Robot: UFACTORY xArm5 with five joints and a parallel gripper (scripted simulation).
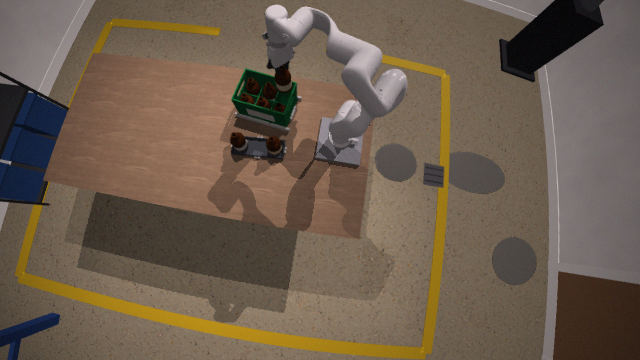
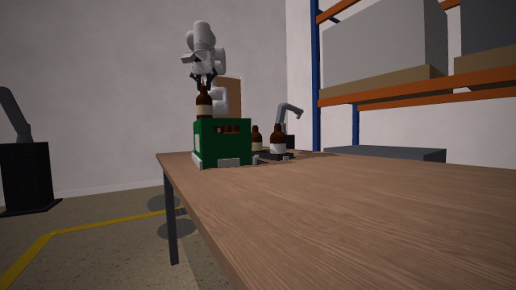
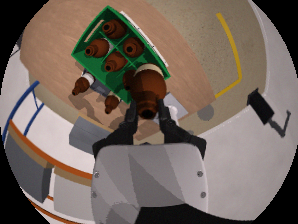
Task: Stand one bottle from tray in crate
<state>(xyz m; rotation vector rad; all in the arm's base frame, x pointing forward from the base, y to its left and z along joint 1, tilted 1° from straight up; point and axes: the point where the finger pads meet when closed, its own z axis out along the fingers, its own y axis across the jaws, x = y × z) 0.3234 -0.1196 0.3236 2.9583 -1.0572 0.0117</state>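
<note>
Right now my hand is 8 cm above the bottle. Round my hand: tray: 8 cm ahead, 28 cm to the left, 32 cm below; then green crate: 9 cm ahead, 4 cm to the left, 25 cm below.
</note>
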